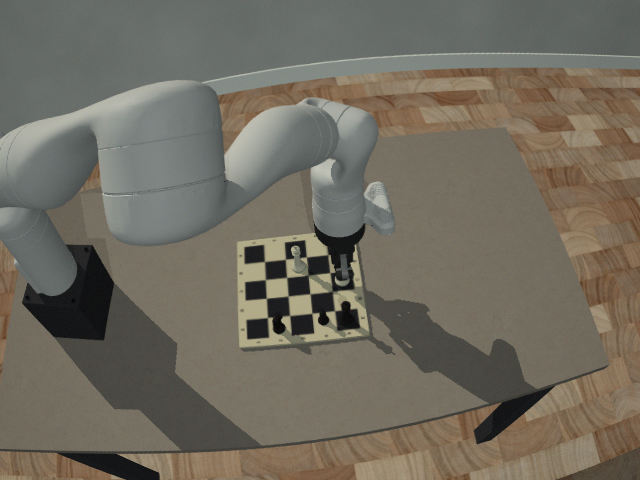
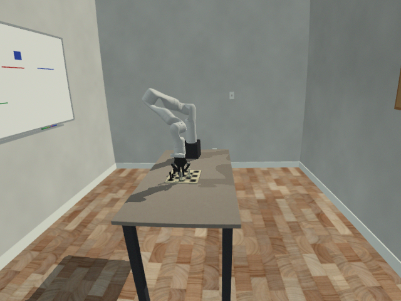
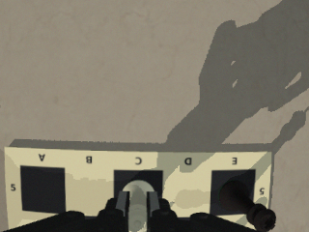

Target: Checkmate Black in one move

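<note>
The white pawn lies 10 mm below my hand. The rest, counted from my hand: black pawn 60 mm behind, 60 mm to the right, 30 mm below; then tall black piece 20 mm behind, 70 mm to the right, 10 mm below; then white queen-like piece 60 mm behind, 60 mm to the left, 10 mm below.
</note>
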